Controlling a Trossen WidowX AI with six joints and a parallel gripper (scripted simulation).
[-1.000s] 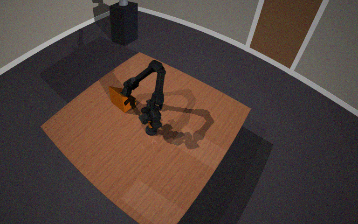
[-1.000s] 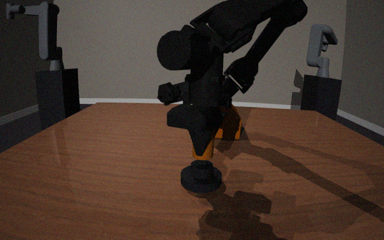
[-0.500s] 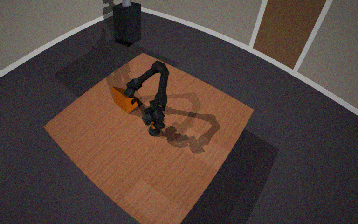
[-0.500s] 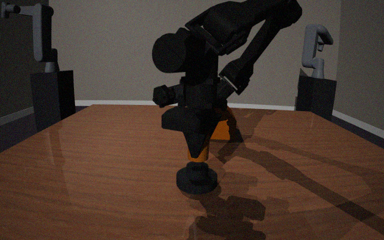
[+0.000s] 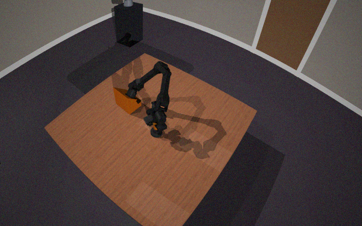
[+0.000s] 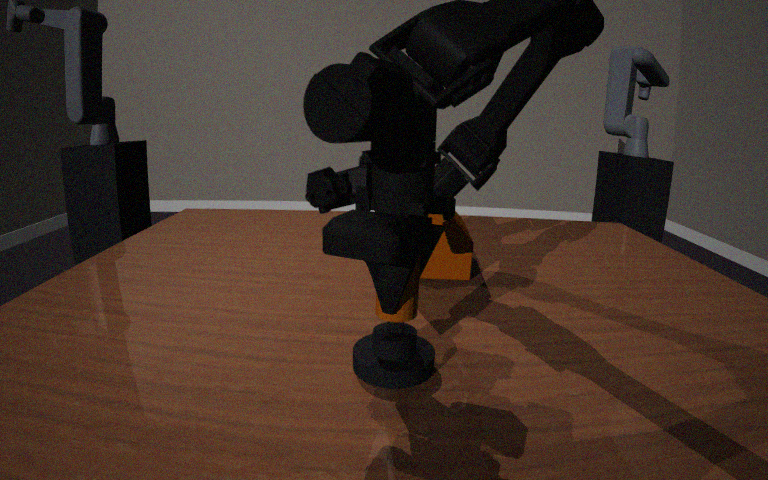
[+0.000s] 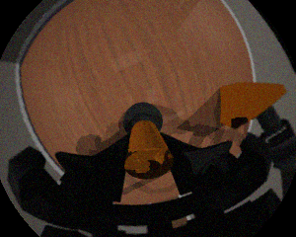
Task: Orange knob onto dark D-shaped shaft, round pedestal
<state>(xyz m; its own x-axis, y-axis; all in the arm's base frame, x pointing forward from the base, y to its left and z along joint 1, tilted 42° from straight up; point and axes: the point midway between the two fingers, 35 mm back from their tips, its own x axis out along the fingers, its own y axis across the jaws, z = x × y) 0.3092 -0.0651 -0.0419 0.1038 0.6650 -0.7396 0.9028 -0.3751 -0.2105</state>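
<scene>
Right now my gripper tip is 2 cm below the orange knob. Also, from my gripper tip: dark round pedestal: 4 cm below.
</scene>
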